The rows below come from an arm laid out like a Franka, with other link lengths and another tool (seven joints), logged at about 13 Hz.
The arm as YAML. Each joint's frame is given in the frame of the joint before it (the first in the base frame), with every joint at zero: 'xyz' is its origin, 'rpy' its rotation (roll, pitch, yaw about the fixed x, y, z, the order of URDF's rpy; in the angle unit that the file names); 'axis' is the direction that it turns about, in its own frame. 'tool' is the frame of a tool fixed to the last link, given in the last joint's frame.
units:
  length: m
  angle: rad
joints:
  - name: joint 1
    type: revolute
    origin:
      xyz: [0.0, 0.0, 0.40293]
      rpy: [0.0, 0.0, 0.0]
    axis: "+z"
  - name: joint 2
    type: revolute
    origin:
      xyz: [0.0, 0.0, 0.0]
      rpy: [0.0, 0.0, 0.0]
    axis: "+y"
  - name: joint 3
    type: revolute
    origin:
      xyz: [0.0, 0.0, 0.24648]
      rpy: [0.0, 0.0, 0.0]
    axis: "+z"
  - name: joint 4
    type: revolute
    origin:
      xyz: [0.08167, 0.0, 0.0]
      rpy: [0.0, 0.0, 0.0]
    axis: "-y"
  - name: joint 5
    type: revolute
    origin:
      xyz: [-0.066, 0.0, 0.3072]
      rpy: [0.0, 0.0, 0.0]
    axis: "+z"
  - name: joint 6
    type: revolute
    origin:
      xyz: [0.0, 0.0, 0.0]
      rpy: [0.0, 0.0, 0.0]
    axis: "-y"
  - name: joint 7
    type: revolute
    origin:
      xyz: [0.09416, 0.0, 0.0]
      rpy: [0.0, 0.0, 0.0]
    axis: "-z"
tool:
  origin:
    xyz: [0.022, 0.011, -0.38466]
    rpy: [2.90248, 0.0, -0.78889]
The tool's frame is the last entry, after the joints.
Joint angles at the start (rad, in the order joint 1, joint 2, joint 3, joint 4, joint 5, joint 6, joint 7):
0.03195 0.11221 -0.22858 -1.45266 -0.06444 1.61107 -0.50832
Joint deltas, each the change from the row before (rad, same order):
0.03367 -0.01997 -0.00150 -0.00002 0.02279 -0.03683 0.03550
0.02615 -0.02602 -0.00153 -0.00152 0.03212 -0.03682 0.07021
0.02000 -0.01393 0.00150 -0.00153 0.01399 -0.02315 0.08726
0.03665 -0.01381 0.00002 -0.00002 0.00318 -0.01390 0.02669
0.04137 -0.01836 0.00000 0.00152 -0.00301 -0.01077 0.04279
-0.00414 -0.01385 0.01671 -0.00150 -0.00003 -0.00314 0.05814
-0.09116 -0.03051 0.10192 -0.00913 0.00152 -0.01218 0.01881
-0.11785 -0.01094 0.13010 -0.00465 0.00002 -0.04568 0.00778
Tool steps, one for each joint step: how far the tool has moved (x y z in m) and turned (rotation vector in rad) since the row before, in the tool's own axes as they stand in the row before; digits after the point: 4 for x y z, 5 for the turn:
-0.0182 -0.0178 -0.0131 0.02275 -0.02334 0.00007
-0.0185 -0.0159 -0.0145 0.03209 -0.03474 0.03923
-0.0125 -0.0097 -0.0069 0.01143 -0.03212 0.05948
-0.0135 -0.0132 -0.0089 0.00567 -0.00087 -0.01061
-0.0120 -0.0128 -0.0119 0.00574 0.00609 0.00323
-0.0031 -0.0029 -0.0067 0.00769 -0.00544 0.04564
-0.0081 0.0010 -0.0101 0.00985 0.00192 0.00859
-0.0185 0.0057 0.0029 -0.02555 -0.02815 -0.01151

